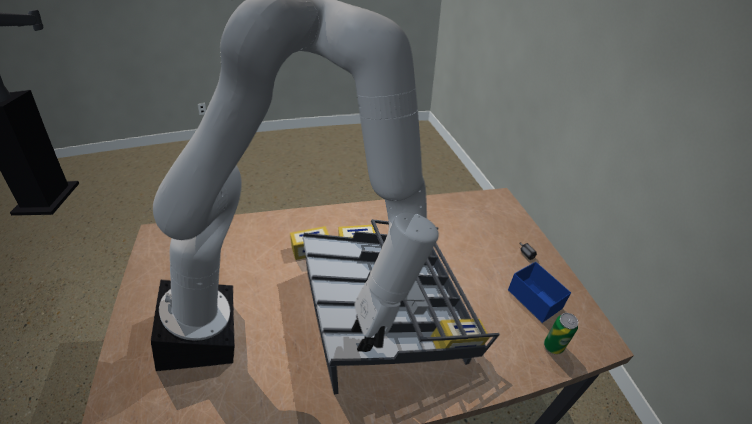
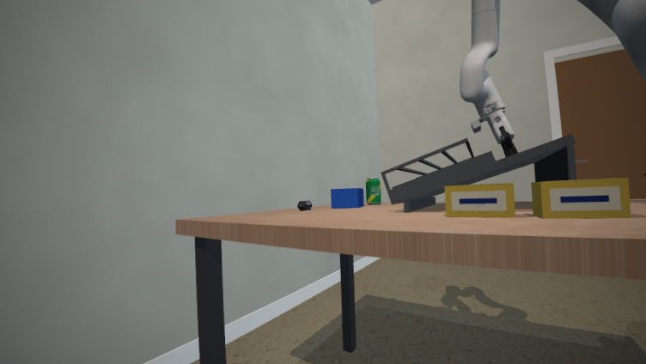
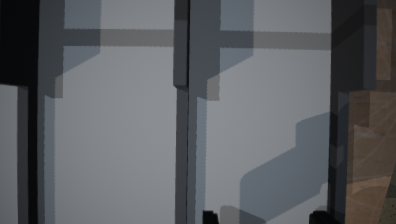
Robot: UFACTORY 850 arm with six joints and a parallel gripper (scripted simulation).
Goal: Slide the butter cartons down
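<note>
Now: hand 2 cm past the dark divider, 4 cm to the right of it and 4 cm above it. Also, from my hand: small black object (60 cm ahead, 42 cm to the left, 15 cm below).
</note>
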